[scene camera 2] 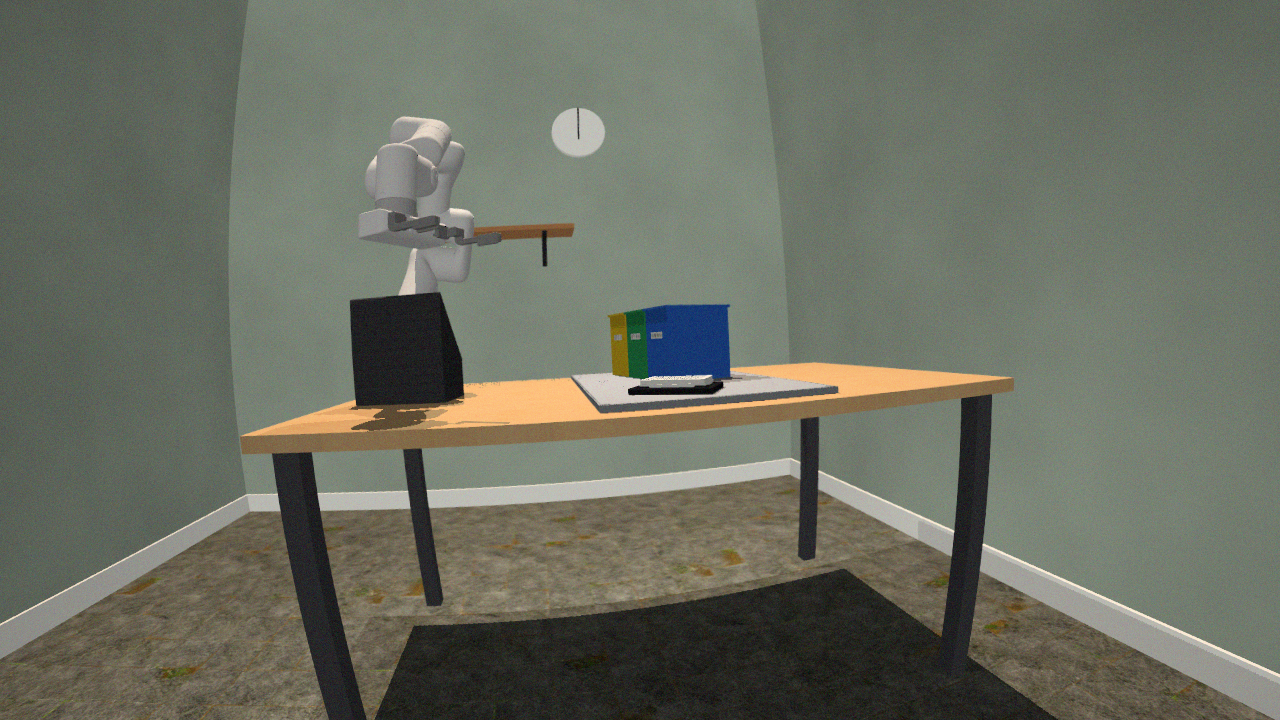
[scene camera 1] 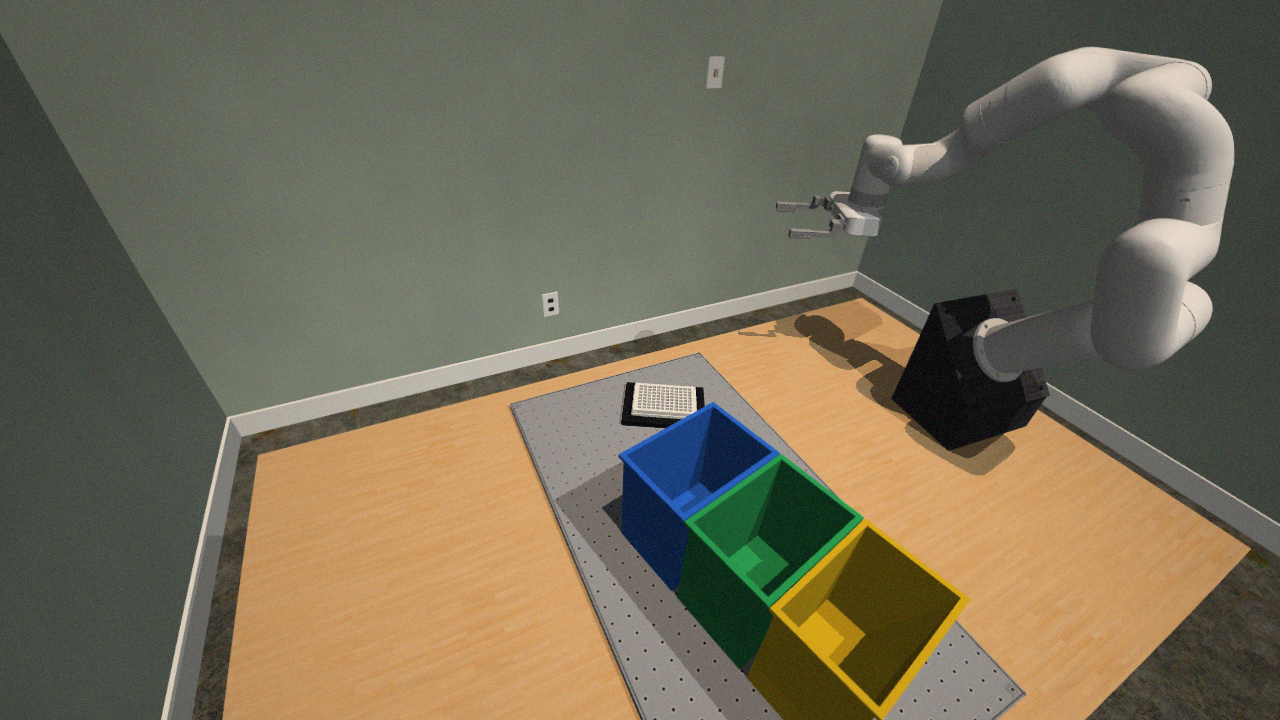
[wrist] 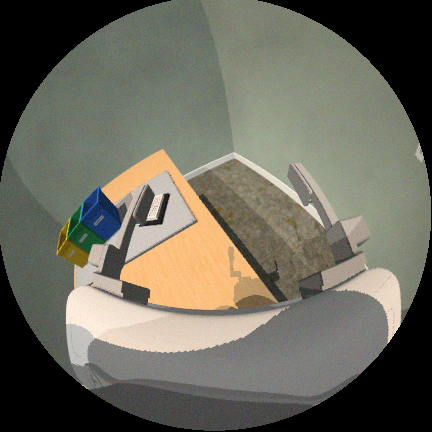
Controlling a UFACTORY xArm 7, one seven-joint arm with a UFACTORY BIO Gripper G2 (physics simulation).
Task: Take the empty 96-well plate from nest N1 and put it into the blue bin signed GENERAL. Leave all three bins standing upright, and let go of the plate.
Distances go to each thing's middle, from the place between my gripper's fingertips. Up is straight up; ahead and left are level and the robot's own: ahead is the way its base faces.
Labels:
Right now the white 96-well plate (scene camera 1: 649,400) is 33 cm ahead of my hand, 22 cm to the left of it and 27 cm below it. From my hand the other things lie so: black nest (scene camera 1: 656,422) (33 cm ahead, 22 cm to the left, 28 cm below); then blue bin (scene camera 1: 667,478) (38 cm ahead, 51 cm to the left, 20 cm below); then green bin (scene camera 1: 745,550) (33 cm ahead, 63 cm to the left, 20 cm below).

